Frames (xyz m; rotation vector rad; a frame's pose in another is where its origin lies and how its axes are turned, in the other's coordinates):
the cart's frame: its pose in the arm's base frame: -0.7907 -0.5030 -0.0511 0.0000 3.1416 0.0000
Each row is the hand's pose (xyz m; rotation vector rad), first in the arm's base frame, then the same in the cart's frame.
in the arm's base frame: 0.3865 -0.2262 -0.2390 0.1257 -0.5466 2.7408
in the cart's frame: -1.1772 0.2768 0.1879 2.7091 0.4804 -0.1242
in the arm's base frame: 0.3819 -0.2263 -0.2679 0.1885 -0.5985 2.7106
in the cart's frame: -1.1726 0.2767 0.2168 2.6629 0.4964 -0.1852
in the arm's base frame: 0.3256 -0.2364 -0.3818 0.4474 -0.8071 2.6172
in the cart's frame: -1.1163 0.2666 0.3307 2.4789 0.4871 -0.4237
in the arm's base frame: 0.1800 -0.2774 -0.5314 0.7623 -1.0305 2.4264
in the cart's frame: -0.9707 0.2256 0.4803 2.2259 0.5069 -0.6993
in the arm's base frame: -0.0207 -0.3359 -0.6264 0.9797 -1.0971 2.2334
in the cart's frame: -0.7700 0.1671 0.5753 2.0562 0.5860 -0.9020
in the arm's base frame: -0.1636 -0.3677 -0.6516 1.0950 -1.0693 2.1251
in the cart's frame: -0.6271 0.1353 0.6005 1.9882 0.6554 -1.0245
